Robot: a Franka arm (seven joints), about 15 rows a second.
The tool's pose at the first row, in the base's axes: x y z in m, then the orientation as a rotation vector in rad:
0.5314 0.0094 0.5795 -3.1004 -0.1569 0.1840
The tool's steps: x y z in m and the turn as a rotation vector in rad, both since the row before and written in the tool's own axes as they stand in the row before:
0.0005 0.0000 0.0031 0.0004 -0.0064 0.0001
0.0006 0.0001 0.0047 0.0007 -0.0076 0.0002
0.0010 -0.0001 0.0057 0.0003 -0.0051 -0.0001
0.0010 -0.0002 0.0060 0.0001 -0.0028 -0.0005
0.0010 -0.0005 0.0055 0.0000 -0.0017 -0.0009
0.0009 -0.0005 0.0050 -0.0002 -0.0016 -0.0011
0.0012 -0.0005 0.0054 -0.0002 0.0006 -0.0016
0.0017 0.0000 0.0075 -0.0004 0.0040 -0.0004
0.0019 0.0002 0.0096 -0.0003 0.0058 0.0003
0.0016 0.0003 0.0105 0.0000 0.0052 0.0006
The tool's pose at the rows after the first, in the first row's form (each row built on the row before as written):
0.5315 0.0095 0.5764 -3.0997 -0.1569 0.1939
0.5315 0.0096 0.5717 -3.0986 -0.1567 0.2057
0.5317 0.0099 0.5659 -3.0980 -0.1569 0.2136
0.5318 0.0104 0.5598 -3.0977 -0.1577 0.2179
0.5320 0.0111 0.5542 -3.0975 -0.1591 0.2205
0.5321 0.0118 0.5491 -3.0974 -0.1609 0.2229
0.5325 0.0126 0.5436 -3.0974 -0.1634 0.2219
0.5331 0.0130 0.5359 -3.0980 -0.1640 0.2157
0.5336 0.0132 0.5261 -3.0987 -0.1634 0.2067
0.5338 0.0133 0.5155 -3.0990 -0.1623 0.1986

